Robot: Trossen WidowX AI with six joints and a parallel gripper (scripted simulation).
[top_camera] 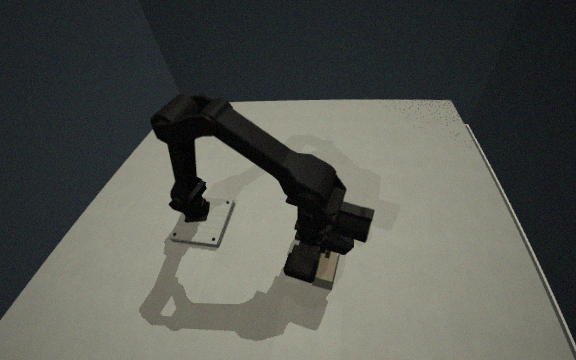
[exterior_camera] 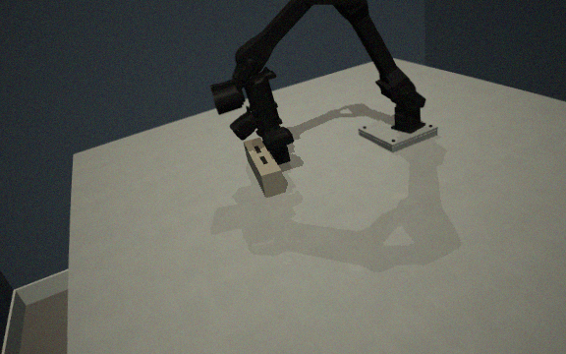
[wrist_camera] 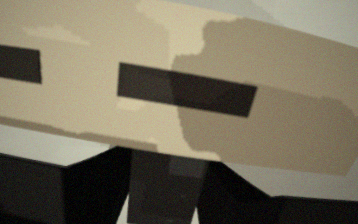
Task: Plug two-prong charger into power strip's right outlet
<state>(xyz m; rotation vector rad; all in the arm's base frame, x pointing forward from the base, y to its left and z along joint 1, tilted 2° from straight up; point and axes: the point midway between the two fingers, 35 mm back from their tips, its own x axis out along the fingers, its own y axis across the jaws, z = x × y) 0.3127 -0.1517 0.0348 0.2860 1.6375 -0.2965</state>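
Now: the dark two-prong charger 1 cm to the right of my gripper tip, 1 cm ahead of it and 1 cm above it.
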